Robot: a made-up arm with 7 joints. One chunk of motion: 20 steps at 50 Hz.
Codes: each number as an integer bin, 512 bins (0 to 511) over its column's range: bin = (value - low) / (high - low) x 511, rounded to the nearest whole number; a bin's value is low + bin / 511 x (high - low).
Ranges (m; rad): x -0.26..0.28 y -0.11..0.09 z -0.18..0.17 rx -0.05..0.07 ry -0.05..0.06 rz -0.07..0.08
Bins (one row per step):
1: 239 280 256 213 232 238
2: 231 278 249 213 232 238
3: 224 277 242 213 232 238
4: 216 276 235 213 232 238
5: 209 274 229 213 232 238
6: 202 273 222 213 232 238
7: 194 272 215 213 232 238
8: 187 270 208 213 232 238
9: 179 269 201 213 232 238
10: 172 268 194 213 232 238
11: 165 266 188 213 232 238
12: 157 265 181 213 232 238
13: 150 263 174 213 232 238
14: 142 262 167 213 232 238
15: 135 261 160 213 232 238
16: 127 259 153 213 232 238
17: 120 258 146 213 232 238
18: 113 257 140 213 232 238
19: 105 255 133 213 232 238
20: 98 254 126 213 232 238
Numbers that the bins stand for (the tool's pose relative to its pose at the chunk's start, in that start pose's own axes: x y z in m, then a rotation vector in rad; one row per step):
1: -0.0074 -0.0004 -0.0047 0.0000 -0.0001 -0.0001
2: -0.0159 -0.0012 -0.0095 0.0000 -0.0001 -0.0001
3: -0.0233 -0.0016 -0.0142 0.0000 -0.0001 -0.0001
4: -0.0317 -0.0020 -0.0190 0.0000 -0.0001 -0.0001
5: -0.0391 -0.0028 -0.0232 0.0000 -0.0001 -0.0001
6: -0.0465 -0.0032 -0.0279 0.0000 -0.0001 -0.0001
7: -0.0550 -0.0035 -0.0327 0.0000 -0.0001 -0.0001
8: -0.0624 -0.0043 -0.0375 0.0000 -0.0001 -0.0001
9: -0.0708 -0.0047 -0.0423 0.0000 -0.0001 -0.0001
10: -0.0782 -0.0051 -0.0471 0.0000 -0.0001 -0.0001
11: -0.0856 -0.0059 -0.0512 0.0000 -0.0001 -0.0001
12: -0.0941 -0.0063 -0.0560 0.0000 -0.0001 -0.0001
13: -0.1015 -0.0071 -0.0608 0.0000 -0.0001 -0.0001
14: -0.1099 -0.0075 -0.0656 0.0000 -0.0001 -0.0001
15: -0.1173 -0.0078 -0.0704 0.0000 -0.0001 -0.0001
16: -0.1258 -0.0086 -0.0752 0.0000 -0.0001 -0.0001
17: -0.1332 -0.0090 -0.0800 0.0000 -0.0001 -0.0001
18: -0.1406 -0.0094 -0.0841 0.0000 -0.0001 -0.0001
19: -0.1490 -0.0102 -0.0889 0.0000 -0.0001 -0.0001
20: -0.1564 -0.0106 -0.0937 0.0000 -0.0001 -0.0001

